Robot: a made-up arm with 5 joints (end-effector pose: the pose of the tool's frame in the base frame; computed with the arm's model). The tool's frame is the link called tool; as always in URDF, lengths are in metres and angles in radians.
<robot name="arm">
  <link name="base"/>
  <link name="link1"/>
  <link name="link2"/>
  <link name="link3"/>
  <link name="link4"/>
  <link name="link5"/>
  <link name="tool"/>
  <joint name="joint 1" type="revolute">
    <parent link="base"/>
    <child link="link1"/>
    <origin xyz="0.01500 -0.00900 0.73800" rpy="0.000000 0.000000 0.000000"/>
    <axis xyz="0 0 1"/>
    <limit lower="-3.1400" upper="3.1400" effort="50" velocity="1.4"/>
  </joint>
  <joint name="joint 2" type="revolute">
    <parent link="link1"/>
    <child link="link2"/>
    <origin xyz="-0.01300 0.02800 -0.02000" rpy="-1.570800 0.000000 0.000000"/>
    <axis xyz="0 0 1"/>
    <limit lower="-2.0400" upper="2.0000" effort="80" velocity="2.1"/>
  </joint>
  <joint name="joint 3" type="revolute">
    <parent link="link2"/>
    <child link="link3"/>
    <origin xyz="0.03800 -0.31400 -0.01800" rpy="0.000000 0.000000 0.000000"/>
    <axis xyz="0 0 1"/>
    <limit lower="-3.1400" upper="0.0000" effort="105" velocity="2.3"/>
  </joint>
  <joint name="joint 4" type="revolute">
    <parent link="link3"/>
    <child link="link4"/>
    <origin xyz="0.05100 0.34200 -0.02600" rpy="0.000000 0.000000 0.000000"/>
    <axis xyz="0 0 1"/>
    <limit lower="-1.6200" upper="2.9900" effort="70" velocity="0.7"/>
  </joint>
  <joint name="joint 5" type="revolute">
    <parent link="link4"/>
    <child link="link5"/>
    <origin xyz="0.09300 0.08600 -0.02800" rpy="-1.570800 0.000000 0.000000"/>
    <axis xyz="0 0 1"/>
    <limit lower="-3.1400" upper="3.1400" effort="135" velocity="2"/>
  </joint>
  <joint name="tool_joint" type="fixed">
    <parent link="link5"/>
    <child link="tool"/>
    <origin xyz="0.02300 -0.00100 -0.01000" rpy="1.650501 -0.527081 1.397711"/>
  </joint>
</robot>
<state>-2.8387 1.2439 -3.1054 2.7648 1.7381</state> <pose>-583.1 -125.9 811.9 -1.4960 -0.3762 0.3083</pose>
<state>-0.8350 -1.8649 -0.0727 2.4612 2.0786</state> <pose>-26.1 -59.8 726.4 -1.3260 0.0275 2.0186</pose>
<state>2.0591 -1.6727 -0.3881 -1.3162 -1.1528</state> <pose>113.7 -146.6 980.1 1.7097 -0.2980 -0.8615</pose>
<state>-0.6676 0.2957 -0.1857 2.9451 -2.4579</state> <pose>33.3 -62.0 731.0 1.5653 -0.4832 1.4551</pose>
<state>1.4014 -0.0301 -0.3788 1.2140 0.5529</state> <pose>106.8 200.4 605.3 -2.2310 0.1179 -0.7989</pose>
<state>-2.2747 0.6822 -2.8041 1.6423 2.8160</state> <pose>-398.7 -415.5 1125.9 -2.0446 0.6906 -0.5284</pose>
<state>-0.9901 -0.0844 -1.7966 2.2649 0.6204</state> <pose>178.5 -361.2 1074.5 -1.8564 0.3325 3.1206</pose>
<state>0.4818 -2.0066 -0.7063 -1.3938 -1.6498</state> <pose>-269.2 -181.5 921.3 1.4247 0.4134 -2.8974</pose>
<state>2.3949 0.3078 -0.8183 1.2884 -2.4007</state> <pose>-207.6 236.8 625.2 -0.5442 0.7540 -2.2875</pose>
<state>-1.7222 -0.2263 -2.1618 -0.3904 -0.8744</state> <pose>-22.1 -81.6 1425.9 1.3852 -0.8273 2.1114</pose>
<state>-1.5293 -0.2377 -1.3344 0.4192 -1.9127</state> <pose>8.8 -405.2 1129.8 -2.0312 -0.5044 -1.0215</pose>
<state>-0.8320 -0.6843 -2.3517 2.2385 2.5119</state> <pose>-88.7 18.2 1331.4 -2.4555 0.9210 0.8619</pose>
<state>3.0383 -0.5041 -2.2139 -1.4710 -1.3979</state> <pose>167.5 -3.5 1298.9 1.6503 0.5203 -0.1035</pose>
